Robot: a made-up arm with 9 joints.
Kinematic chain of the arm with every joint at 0, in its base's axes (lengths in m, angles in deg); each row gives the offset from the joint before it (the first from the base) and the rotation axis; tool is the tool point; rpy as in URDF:
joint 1: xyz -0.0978 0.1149 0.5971 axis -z
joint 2: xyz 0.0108 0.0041 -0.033 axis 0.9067 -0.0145 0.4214
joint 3: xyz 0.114 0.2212 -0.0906 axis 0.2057 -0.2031 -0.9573
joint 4: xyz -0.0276 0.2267 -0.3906 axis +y
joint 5: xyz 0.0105 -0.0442 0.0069 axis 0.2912 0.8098 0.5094
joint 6: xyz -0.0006 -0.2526 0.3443 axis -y
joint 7: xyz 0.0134 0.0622 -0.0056 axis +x
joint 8: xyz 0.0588 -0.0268 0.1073 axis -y
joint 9: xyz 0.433 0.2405 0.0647 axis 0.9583 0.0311 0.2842
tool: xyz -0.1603 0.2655 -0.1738 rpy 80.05 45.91 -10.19
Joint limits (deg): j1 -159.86..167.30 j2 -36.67..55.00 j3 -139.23..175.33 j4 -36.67..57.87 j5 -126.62..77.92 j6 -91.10..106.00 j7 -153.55..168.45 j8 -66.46..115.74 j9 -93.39..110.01
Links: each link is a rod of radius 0.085 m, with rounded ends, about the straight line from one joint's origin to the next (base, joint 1, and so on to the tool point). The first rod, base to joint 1, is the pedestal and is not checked.
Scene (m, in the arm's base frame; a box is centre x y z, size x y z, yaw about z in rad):
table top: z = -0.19
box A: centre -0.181 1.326 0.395 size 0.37 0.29 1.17 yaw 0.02
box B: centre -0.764 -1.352 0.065 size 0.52 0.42 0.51 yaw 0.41
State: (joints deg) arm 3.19 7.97 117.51 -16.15 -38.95 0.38 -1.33 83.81 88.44
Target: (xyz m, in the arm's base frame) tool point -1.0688 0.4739 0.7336
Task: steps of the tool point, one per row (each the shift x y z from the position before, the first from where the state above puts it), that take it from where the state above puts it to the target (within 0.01 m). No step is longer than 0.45 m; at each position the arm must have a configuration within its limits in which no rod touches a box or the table.
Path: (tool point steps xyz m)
1: -0.1960 0.2306 0.0492
2: -0.2603 0.1370 0.0532
3: -0.2813 0.0292 0.0537
4: -0.3880 0.0154 -0.0283
5: -0.3729 -0.1661 -0.0628
6: -0.2662 -0.3243 -0.0972

